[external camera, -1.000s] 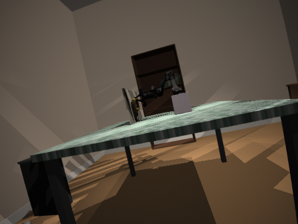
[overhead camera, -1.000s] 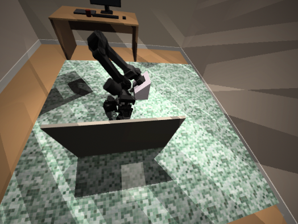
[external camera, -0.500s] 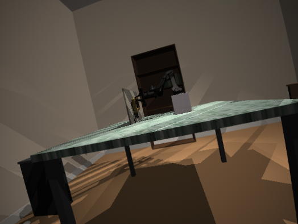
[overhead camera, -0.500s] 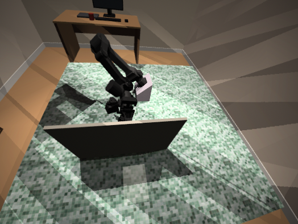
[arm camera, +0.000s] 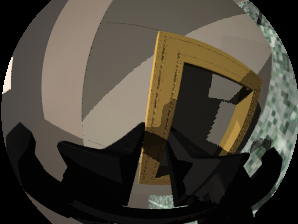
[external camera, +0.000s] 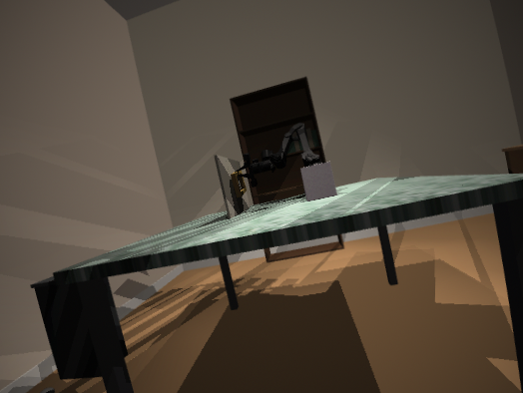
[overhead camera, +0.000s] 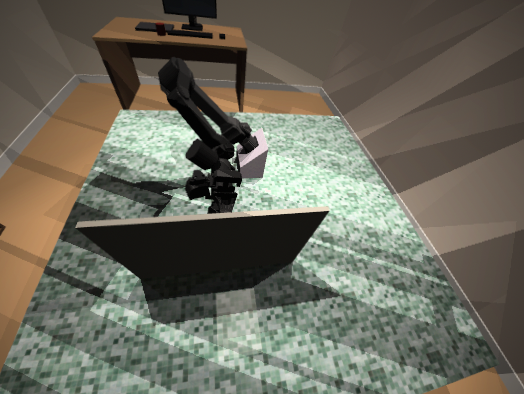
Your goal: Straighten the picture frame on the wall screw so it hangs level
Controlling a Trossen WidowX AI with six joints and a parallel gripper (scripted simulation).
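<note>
The gold picture frame is 1 cm to the right of my gripper tip and 5 cm below it. From my gripper tip the other things lie so: grey wall panel (2 cm ahead, 2 cm to the right, 6 cm below).
</note>
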